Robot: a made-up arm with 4 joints.
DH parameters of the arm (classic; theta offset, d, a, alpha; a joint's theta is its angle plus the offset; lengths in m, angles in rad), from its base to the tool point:
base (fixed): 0 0.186 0 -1.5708
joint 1: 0 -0.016 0.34 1.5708
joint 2: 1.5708 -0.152 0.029 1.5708
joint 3: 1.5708 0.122 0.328 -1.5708
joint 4: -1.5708 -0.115 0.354 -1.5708
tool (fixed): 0 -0.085 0 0
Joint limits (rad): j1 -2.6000..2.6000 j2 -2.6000..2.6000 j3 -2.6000..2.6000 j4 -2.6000..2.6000
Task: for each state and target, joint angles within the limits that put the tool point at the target. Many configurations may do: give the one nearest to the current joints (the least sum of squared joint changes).
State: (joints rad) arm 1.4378 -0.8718 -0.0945 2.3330
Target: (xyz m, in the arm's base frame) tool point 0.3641 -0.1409 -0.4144
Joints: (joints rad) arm 1.9195 -0.9517 0.1939 1.7028
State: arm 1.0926 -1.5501 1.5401 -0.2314
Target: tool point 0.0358 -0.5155 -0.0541
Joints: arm 1.1928 -1.3739 1.6526 -0.0664
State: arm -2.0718 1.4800 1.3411 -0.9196
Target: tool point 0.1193 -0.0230 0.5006
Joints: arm -1.3239 1.5133 1.8833 -1.6983
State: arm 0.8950 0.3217 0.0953 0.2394
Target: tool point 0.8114 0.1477 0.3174
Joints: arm 0.0731 0.2540 0.3016 0.2211
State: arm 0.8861 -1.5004 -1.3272 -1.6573
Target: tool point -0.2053 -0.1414 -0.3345
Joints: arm 1.4489 -0.9946 -1.0611 -1.1534
